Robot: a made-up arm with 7 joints.
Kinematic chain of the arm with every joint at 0, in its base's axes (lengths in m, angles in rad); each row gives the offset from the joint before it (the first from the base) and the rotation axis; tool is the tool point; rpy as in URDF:
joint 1: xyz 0 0 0.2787 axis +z
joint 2: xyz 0 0 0 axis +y
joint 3: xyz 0 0 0.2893 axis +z
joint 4: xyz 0.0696 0 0 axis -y
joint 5: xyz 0.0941 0 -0.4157 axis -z
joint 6: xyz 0 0 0 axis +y
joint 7: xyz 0.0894 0 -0.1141 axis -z
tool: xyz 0 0 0 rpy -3.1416 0 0
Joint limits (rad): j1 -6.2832..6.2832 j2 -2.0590..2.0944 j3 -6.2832..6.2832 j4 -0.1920..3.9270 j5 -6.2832..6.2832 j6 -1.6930..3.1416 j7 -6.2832..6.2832
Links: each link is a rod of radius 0.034 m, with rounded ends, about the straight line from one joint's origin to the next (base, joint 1, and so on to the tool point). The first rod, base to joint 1, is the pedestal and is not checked.
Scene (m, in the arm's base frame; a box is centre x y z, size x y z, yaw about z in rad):
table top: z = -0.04
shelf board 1: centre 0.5 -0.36 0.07 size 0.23 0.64 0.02 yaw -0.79
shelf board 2: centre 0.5 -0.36 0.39 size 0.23 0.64 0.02 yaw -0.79
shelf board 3: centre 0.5 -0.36 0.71 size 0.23 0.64 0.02 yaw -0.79
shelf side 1: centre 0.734 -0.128 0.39 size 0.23 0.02 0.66 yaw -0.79
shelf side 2: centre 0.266 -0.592 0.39 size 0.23 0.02 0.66 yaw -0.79
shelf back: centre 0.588 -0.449 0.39 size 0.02 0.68 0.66 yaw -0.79
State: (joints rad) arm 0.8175 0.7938 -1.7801 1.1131 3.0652 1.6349 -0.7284
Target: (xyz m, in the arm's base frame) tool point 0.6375 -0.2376 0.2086
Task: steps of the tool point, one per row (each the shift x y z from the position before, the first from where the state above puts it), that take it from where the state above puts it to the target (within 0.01 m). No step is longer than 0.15 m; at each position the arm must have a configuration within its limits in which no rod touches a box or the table.
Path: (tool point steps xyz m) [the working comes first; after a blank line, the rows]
Joints at the target: 0.6787 1.1727 -1.2709 1.1967 2.9839 1.5352 -0.7284
Straight joint move there: touches shelf board 2.

1: -0.0337 0.0435 -0.0135
2: -0.0478 0.0482 0.0035
3: -0.0600 0.0511 0.0100
4: 0.0573 0.0239 -0.1140
5: 0.0286 0.0510 -0.1153
6: -0.0040 0.0704 -0.1077
7: 0.0783 -0.0504 0.0038
8: 0.0643 -0.0646 -0.0001
9: 0.0470 -0.0764 -0.0037

